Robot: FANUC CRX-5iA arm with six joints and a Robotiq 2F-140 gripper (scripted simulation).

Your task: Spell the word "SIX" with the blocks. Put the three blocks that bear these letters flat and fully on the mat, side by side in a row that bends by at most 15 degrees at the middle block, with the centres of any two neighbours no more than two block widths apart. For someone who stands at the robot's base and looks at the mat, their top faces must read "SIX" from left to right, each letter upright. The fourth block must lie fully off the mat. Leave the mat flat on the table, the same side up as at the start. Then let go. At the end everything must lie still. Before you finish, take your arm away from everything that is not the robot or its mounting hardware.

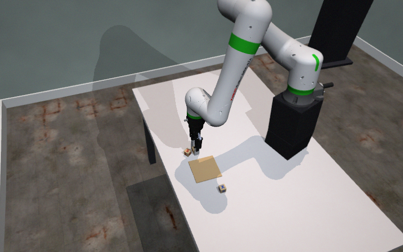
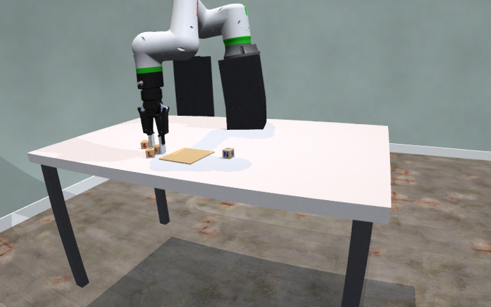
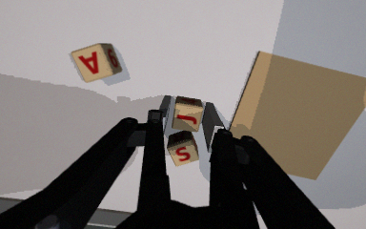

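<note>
Now: the block 3 cm behind my hand, 10 cm to the right of it and 2 cm below it. Also, from my hand: tan mat: 2 cm behind, 13 cm to the left, 3 cm below.
</note>
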